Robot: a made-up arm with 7 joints.
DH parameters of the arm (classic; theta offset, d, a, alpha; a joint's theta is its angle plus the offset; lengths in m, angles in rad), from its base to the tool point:
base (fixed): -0.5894 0 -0.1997 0
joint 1: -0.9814 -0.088 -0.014 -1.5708
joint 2: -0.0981 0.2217 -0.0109 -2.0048
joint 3: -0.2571 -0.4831 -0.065 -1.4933
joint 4: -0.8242 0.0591 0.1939 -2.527
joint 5: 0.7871 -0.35 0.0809 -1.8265
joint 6: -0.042 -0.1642 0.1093 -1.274
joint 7: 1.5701 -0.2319 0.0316 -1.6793
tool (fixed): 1.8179 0.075 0 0
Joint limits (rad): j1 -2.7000..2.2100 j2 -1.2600..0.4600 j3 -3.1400..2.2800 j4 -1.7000..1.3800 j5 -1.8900..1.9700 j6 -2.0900..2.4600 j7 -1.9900..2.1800
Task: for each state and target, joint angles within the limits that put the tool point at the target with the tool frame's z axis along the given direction. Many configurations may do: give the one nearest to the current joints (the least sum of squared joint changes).
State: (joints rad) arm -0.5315 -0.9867 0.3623 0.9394 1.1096 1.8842 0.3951
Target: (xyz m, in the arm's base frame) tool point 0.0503 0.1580 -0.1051 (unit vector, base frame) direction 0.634 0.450 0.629
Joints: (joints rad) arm 0.1691 -0.8715 0.7332 0.5049 1.3953 1.2584 0.1204
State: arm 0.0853 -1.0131 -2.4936 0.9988 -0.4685 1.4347 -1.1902
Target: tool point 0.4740 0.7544 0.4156 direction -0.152 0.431 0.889
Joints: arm 0.8082 -0.9370 -1.5950 0.7587 -0.9831 1.4404 -1.6621
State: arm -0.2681 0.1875 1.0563 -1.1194 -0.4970 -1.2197 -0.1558
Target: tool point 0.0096 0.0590 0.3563 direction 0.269 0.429 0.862
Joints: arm -0.7538 0.4600 1.1107 -0.7957 -0.6680 -1.0103 0.0861
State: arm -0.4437 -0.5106 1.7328 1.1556 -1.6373 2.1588 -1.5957
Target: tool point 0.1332 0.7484 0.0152 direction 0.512 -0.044 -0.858
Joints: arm -0.4070 -0.4424 1.1022 1.3029 -1.8900 2.3802 -1.9890
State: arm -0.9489 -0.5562 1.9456 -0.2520 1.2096 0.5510 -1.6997
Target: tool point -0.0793 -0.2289 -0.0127 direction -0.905 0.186 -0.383
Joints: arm -1.0077 -0.4893 2.2800 -0.1030 1.2126 0.2227 -1.8103
